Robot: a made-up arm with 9 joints. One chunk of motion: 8 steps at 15 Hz.
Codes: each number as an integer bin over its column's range. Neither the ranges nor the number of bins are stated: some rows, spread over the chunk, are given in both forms.
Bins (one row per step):
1: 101 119 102 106 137 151 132 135 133
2: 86 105 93 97 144 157 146 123 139
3: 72 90 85 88 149 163 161 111 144
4: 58 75 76 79 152 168 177 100 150
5: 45 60 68 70 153 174 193 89 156
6: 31 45 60 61 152 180 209 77 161
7: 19 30 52 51 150 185 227 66 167
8: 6 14 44 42 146 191 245 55 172
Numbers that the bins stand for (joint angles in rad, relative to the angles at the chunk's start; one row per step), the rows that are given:
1: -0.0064 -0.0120 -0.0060 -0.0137 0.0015 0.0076 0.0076 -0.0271 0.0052
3: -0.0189 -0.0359 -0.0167 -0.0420 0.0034 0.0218 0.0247 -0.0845 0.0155
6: -0.0366 -0.0729 -0.0324 -0.0843 0.0038 0.0418 0.0529 -0.1658 0.0315
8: -0.0474 -0.0985 -0.0424 -0.1141 0.0029 0.0547 0.0741 -0.2184 0.0419
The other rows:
2: -0.0129 -0.0235 -0.0116 -0.0278 0.0026 0.0147 0.0159 -0.0558 0.0108
4: -0.0250 -0.0482 -0.0223 -0.0561 0.0038 0.0276 0.0341 -0.1108 0.0212
5: -0.0306 -0.0606 -0.0273 -0.0702 0.0040 0.0347 0.0435 -0.1371 0.0268
7: -0.0418 -0.0853 -0.0374 -0.1000 0.0035 0.0476 0.0635 -0.1921 0.0372

